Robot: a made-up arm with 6 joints. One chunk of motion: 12 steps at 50 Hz.
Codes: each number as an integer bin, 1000 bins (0 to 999) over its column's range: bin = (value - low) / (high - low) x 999, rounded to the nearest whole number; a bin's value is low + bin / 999 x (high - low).
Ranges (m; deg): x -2.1..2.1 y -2.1..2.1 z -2.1..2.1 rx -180..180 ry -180..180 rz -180..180
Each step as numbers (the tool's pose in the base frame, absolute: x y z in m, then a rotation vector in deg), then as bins.
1 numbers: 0.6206 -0.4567 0.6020 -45.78 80.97 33.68
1 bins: 647 391 643 372 724 593
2 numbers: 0.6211 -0.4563 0.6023 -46.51 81.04 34.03
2 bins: 647 391 643 370 724 594
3 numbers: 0.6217 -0.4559 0.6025 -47.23 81.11 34.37
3 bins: 647 391 643 368 725 595
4 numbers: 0.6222 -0.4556 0.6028 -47.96 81.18 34.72
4 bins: 647 391 643 366 725 596
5 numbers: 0.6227 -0.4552 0.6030 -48.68 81.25 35.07
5 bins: 648 391 643 364 725 597
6 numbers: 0.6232 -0.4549 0.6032 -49.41 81.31 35.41
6 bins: 648 391 643 362 725 598
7 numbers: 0.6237 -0.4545 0.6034 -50.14 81.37 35.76
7 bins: 648 391 643 360 725 599
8 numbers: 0.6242 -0.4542 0.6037 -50.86 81.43 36.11
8 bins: 648 391 643 358 725 600
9 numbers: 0.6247 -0.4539 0.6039 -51.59 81.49 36.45
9 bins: 648 392 643 356 726 601
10 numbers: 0.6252 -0.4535 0.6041 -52.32 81.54 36.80
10 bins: 648 392 643 354 726 602
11 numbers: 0.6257 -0.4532 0.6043 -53.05 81.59 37.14
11 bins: 648 392 643 352 726 603
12 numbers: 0.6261 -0.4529 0.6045 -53.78 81.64 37.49
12 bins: 648 392 643 350 726 604
